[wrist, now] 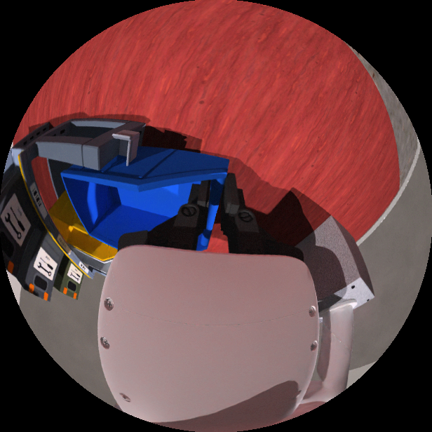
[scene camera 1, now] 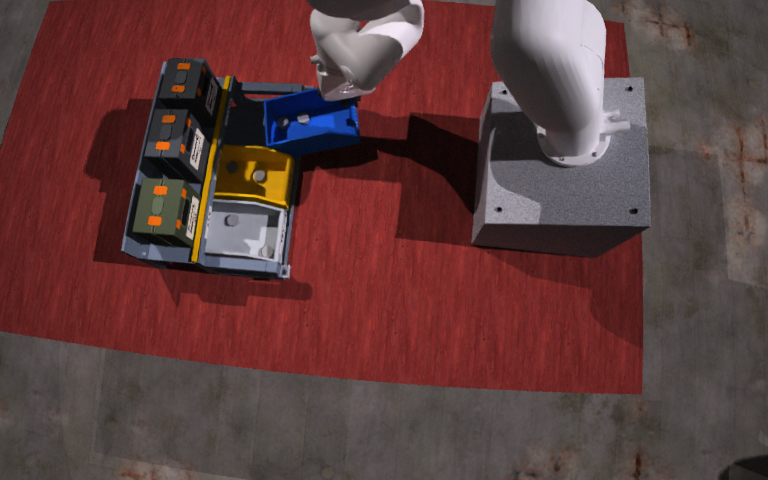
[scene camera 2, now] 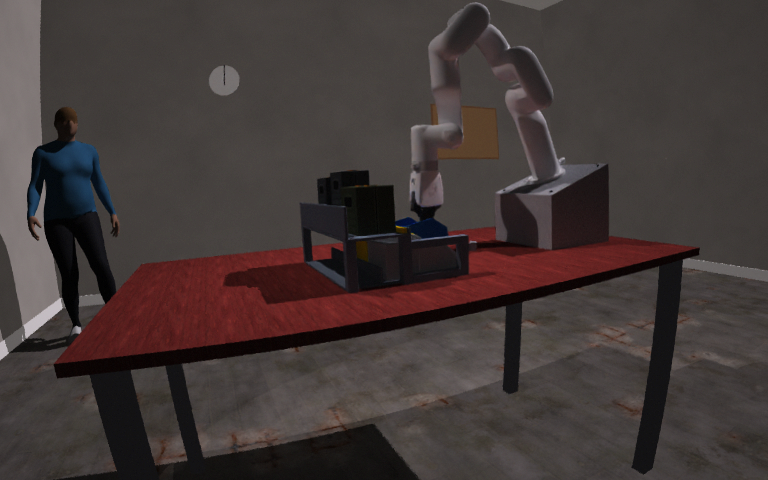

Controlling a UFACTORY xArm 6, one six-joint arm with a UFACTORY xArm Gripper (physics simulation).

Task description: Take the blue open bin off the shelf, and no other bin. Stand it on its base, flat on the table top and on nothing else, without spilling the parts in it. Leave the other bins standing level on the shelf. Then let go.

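Seen in the pictures: gripper, fingertip midpoint: point(scene camera 1: 350, 101); arm's base, link origin: point(scene camera 1: 573, 133) point(scene camera 2: 547, 177).
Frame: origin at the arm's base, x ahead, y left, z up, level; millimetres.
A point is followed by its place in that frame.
The blue open bin point(scene camera 1: 325, 125) @(y -119, x 439, z -176 mm) point(scene camera 2: 431, 228) @(y -66, x 432, z -130 mm) point(wrist: 185, 162) is held raised over the shelf's far end, partly out past its front, turned a little and seemingly tilted. Two grey parts point(scene camera 1: 303, 118) @(y -137, x 484, z -173 mm) lie in it. My gripper point(scene camera 2: 427, 215) @(y -153, x 385, z -146 mm) point(wrist: 216, 185) is shut on the bin's front wall, one finger inside and one outside; in scene camera 1 the hand hides the fingertips. The shelf point(scene camera 1: 240, 264) @(y 173, x 592, z -117 mm) point(scene camera 2: 322, 217) @(y 2, x 774, z -68 mm) point(wrist: 91, 155) stands on the red table top point(scene camera 1: 424, 316) @(y 272, x 263, z -202 mm) point(scene camera 2: 186, 316) @(y 127, x 1096, z -202 mm) point(wrist: 280, 90). The yellow bin point(scene camera 1: 249, 189) @(y 3, x 598, z -193 mm) point(wrist: 95, 242) and the light grey bin point(scene camera 1: 240, 240) @(y 108, x 614, z -193 mm) sit level on the shelf.
Two dark cases point(scene camera 1: 189, 84) @(y -124, x 659, z 20 mm) point(scene camera 1: 169, 133) @(y -25, x 682, z 32 mm) and an olive case point(scene camera 1: 155, 217) @(y 110, x 711, z -3 mm) stand on the shelf's rear row, behind its yellow-edged rail. The shelf's end rail and a pale bracket point(wrist: 131, 137) are close beside the blue bin. The robot's grey pedestal point(scene camera 1: 572, 198) @(y 115, x 21, z -1 mm) point(scene camera 2: 529, 220) @(y 42, x 148, z -126 mm) stands to the right.
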